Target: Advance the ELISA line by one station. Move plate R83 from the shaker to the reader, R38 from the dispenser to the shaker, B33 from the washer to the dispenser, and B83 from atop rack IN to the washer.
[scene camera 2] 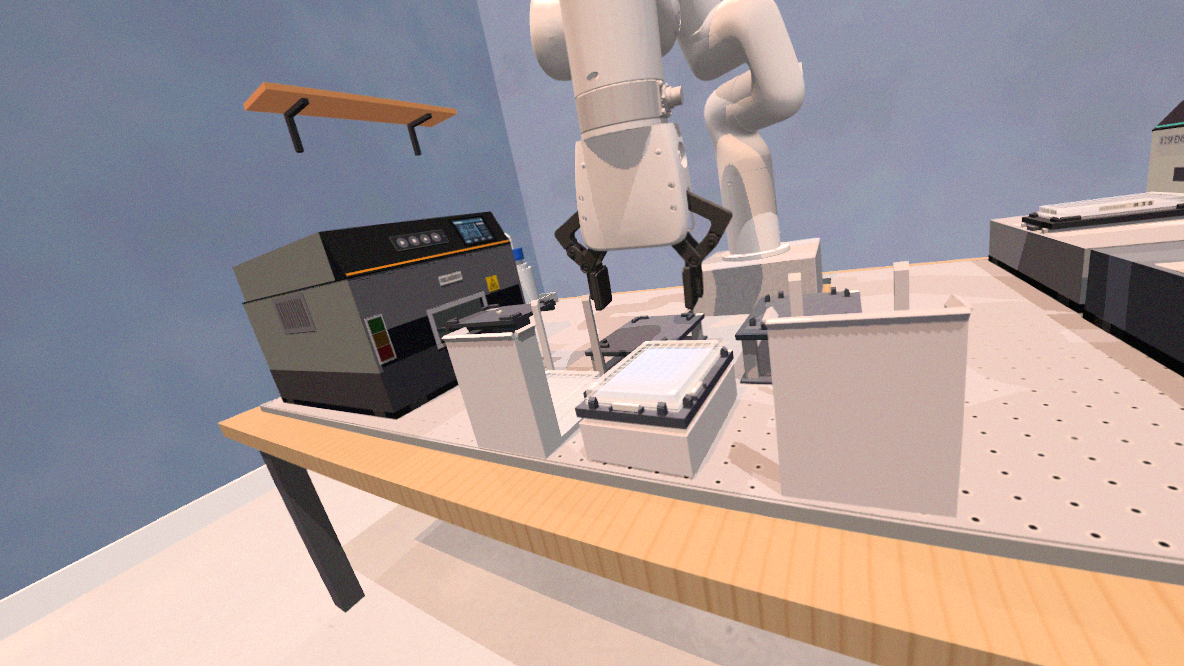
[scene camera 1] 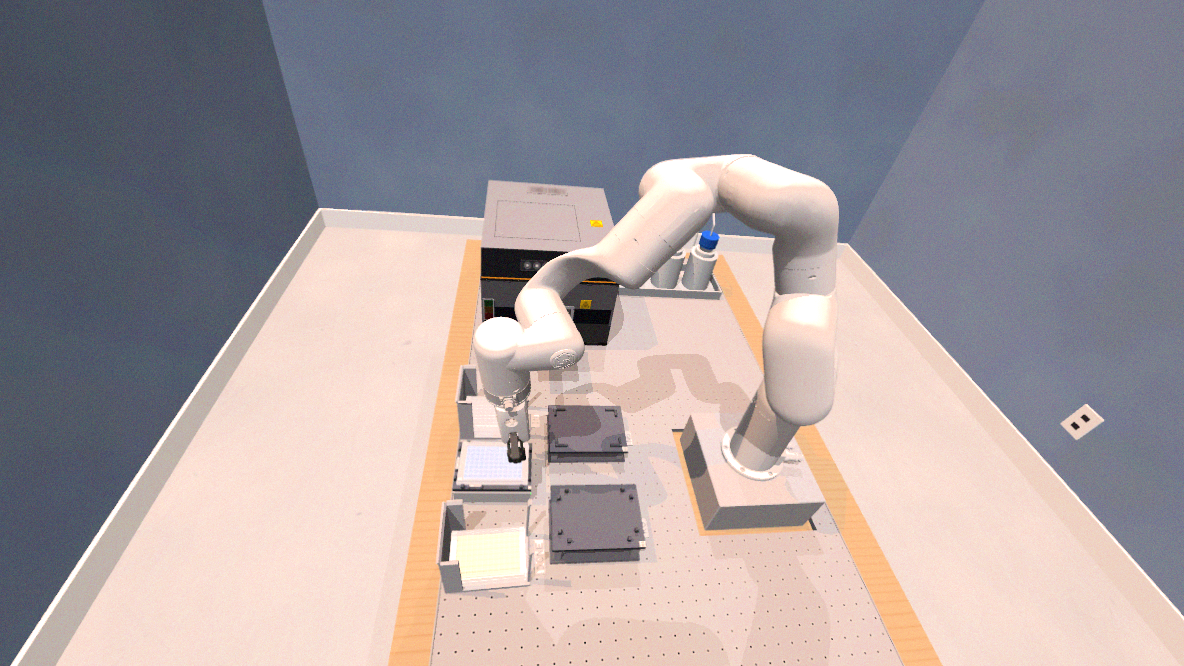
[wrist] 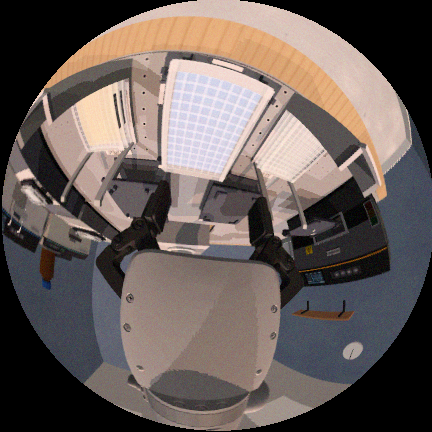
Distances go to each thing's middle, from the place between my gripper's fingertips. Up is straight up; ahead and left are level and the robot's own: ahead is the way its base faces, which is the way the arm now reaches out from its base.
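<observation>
The reader tray (scene camera 2: pixel 511 316) is 1 cm below my hand, and I see that it sits 31 cm to the right of my hand and 2 cm behind it. As for the white bottle with blue cap (scene camera 1: pixel 702 258), it is 2 cm below my hand, 77 cm to the right of it and 43 cm behind it.
</observation>
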